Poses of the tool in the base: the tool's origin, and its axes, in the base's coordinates. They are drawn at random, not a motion.
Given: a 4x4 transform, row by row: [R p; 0 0 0 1], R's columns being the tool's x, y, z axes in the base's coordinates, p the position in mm. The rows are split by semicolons.
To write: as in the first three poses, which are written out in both.
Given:
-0.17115, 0.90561, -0.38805, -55.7; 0.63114, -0.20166, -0.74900, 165.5; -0.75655, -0.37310, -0.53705, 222.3; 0, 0, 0, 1
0.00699, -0.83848, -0.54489, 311.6; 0.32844, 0.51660, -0.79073, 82.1; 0.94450, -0.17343, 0.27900, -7.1; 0, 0, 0, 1
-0.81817, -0.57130, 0.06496, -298.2; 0.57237, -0.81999, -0.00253, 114.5; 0.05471, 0.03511, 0.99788, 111.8; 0, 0, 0, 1
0.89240, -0.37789, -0.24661, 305.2; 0.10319, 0.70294, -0.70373, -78.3; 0.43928, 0.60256, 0.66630, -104.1; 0, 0, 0, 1
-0.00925, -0.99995, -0.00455, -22.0; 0.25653, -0.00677, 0.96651, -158.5; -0.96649, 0.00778, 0.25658, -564.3; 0, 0, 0, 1
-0.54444, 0.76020, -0.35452, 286.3; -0.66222, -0.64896, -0.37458, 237.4; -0.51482, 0.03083, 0.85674, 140.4; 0, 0, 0, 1
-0.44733, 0.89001, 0.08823, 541.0; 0.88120, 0.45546, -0.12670, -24.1; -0.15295, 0.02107, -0.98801, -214.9; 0, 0, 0, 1
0.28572, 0.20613, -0.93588, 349.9; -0.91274, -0.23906, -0.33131, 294.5; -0.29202, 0.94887, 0.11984, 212.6; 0, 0, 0, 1
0.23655, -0.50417, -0.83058, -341.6; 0.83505, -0.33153, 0.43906, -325.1; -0.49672, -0.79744, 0.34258, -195.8; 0, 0, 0, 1
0.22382, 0.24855, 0.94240, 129.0; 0.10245, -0.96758, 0.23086, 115.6; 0.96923, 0.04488, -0.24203, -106.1; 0, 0, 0, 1
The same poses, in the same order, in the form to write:
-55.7, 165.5, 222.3, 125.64, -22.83, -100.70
311.6, 82.1, -7.1, 70.57, -33.02, 89.52
-298.2, 114.5, 111.8, 0.15, 3.72, 145.07
305.2, -78.3, -104.1, 46.56, -14.28, 22.95
-22.0, -158.5, -564.3, -75.13, -0.26, 90.53
286.3, 237.4, 140.4, 23.62, -20.76, -125.61
541.0, -24.1, -214.9, 172.69, 5.06, -116.68
349.9, 294.5, 212.6, 70.11, -69.37, -35.81
-341.6, -325.1, -195.8, -52.04, -56.16, 64.86
129.0, 115.6, -106.1, -136.35, 70.46, -48.00

